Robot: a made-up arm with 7 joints. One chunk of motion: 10 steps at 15 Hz.
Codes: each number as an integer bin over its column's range. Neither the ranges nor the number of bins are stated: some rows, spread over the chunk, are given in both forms.
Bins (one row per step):
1: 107 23 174 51 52 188 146
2: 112 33 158 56 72 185 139
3: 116 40 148 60 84 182 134
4: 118 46 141 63 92 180 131
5: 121 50 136 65 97 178 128
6: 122 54 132 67 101 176 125
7: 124 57 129 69 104 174 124
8: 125 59 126 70 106 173 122
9: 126 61 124 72 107 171 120
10: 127 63 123 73 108 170 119
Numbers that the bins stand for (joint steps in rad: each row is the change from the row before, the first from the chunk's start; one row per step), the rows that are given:
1: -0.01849 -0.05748 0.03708 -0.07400 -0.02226 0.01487 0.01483
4: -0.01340 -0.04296 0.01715 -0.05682 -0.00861 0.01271 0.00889
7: -0.01062 -0.03601 0.00991 -0.04824 -0.00452 0.01108 0.00611
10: -0.00923 -0.03222 0.00628 -0.04251 -0.00315 0.01000 0.00413
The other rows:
2: -0.01617 -0.05116 0.02742 -0.06684 -0.01544 0.01406 0.01205
3: -0.01432 -0.04675 0.02138 -0.06112 -0.01134 0.01325 0.01007
5: -0.01201 -0.04043 0.01413 -0.05396 -0.00691 0.01216 0.00770
6: -0.01155 -0.03791 0.01172 -0.05110 -0.00554 0.01162 0.00651
8: -0.01016 -0.03475 0.00809 -0.04680 -0.00384 0.01081 0.00532
9: -0.00969 -0.03349 0.00689 -0.04394 -0.00349 0.01027 0.00453

